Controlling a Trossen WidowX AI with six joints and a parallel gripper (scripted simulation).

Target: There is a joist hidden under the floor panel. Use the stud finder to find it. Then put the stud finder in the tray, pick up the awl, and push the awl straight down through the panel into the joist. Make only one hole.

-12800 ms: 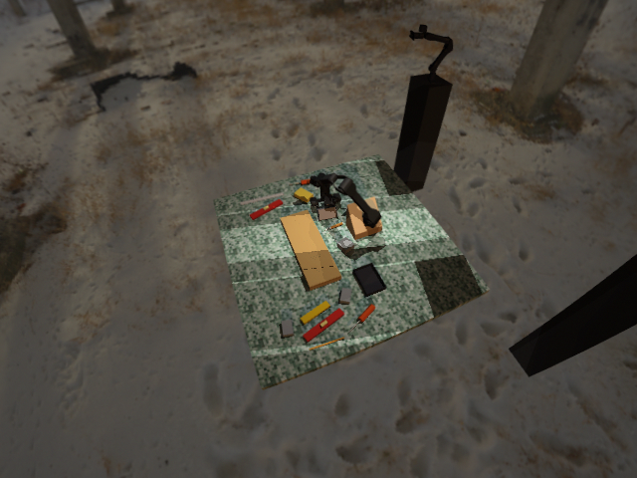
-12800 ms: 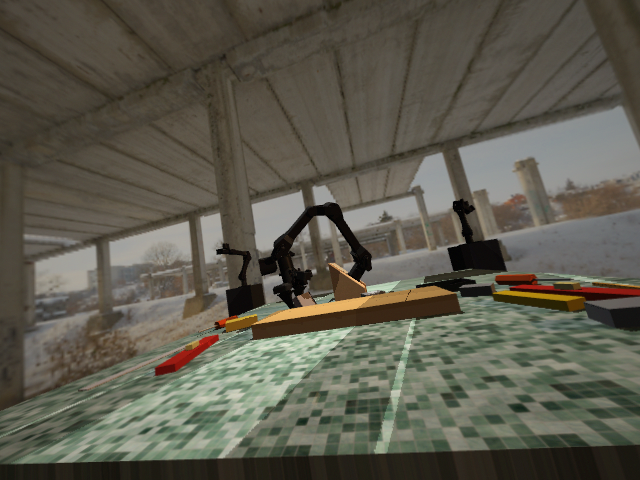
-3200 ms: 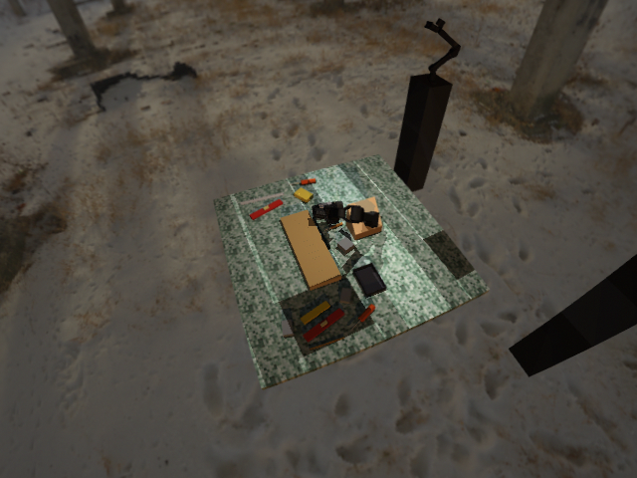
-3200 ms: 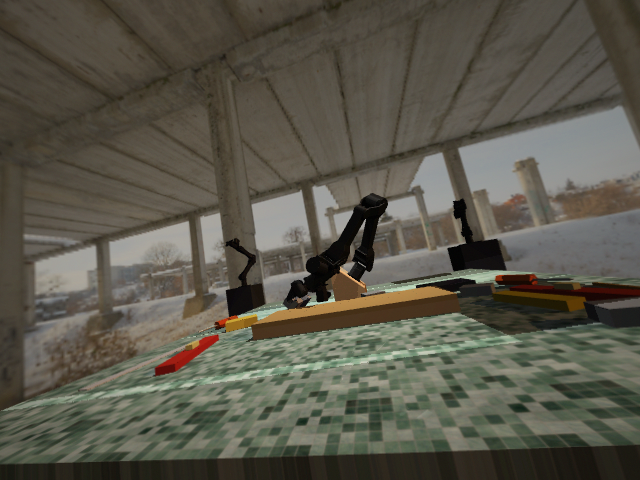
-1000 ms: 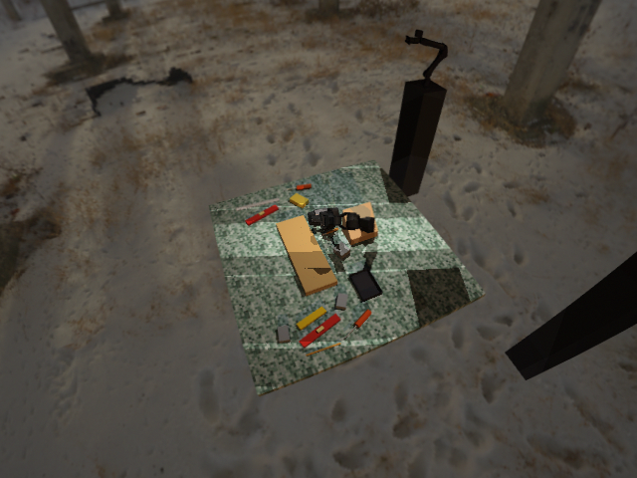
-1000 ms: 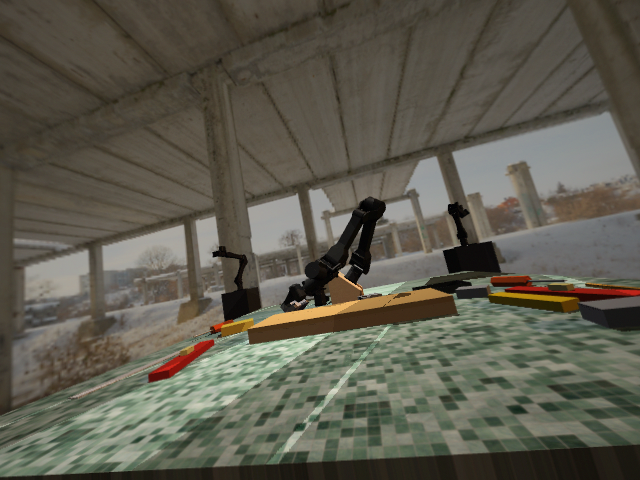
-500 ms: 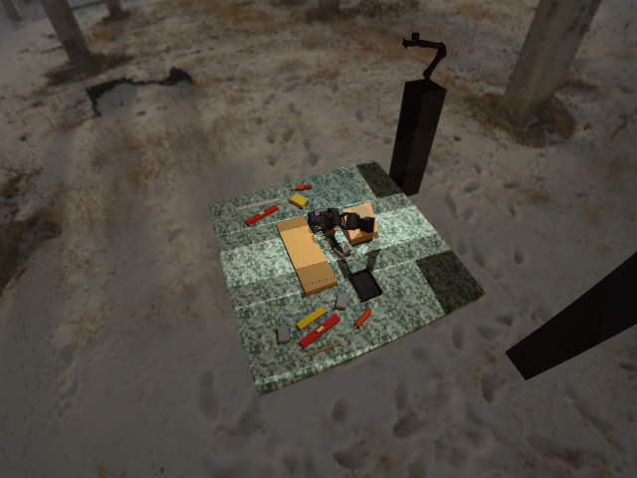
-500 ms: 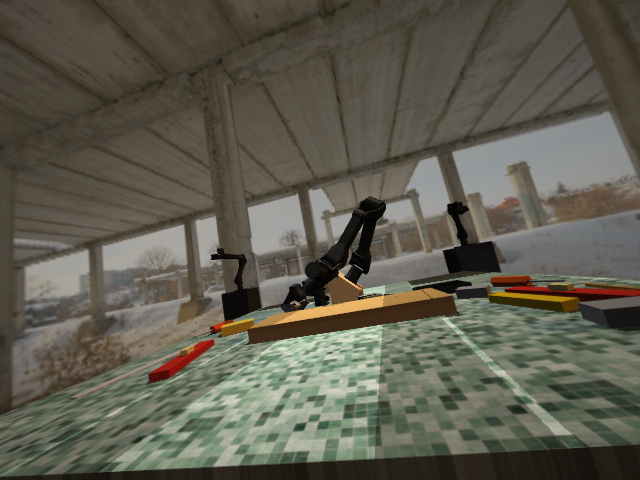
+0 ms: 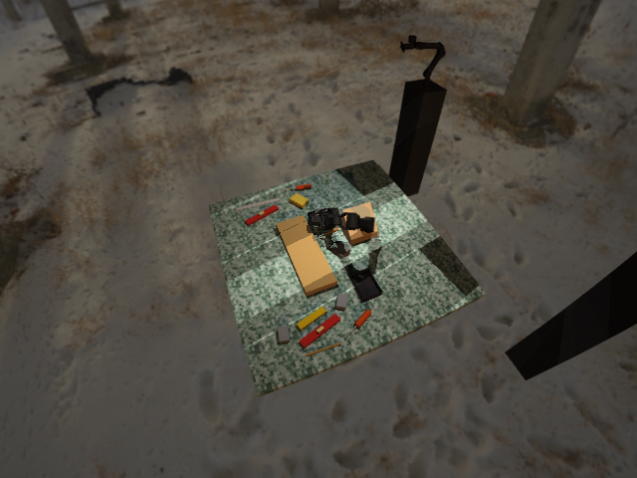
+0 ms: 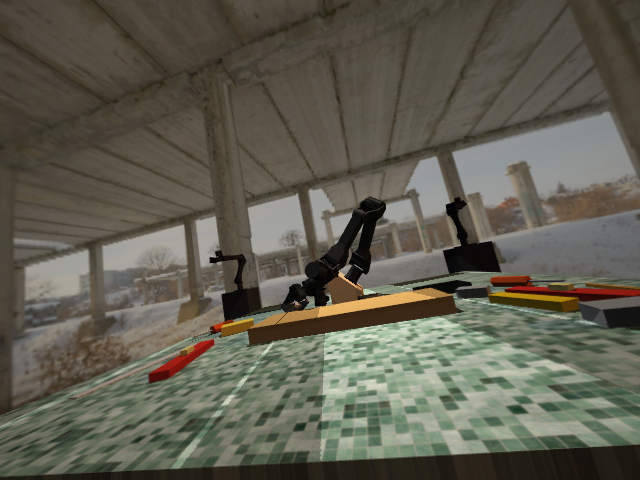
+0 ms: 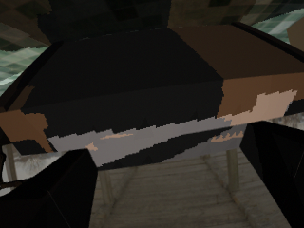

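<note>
The stud finder lies 1 cm below my gripper tip and 1 cm ahead of it. The rest, counted from my gripper tip: yellow block 19 cm to the right, 7 cm ahead, 5 cm below; then orange-handled awl 14 cm to the left, 6 cm below, 2 cm ahead; then black tray 56 cm to the left, 5 cm below, 1 cm behind.
</note>
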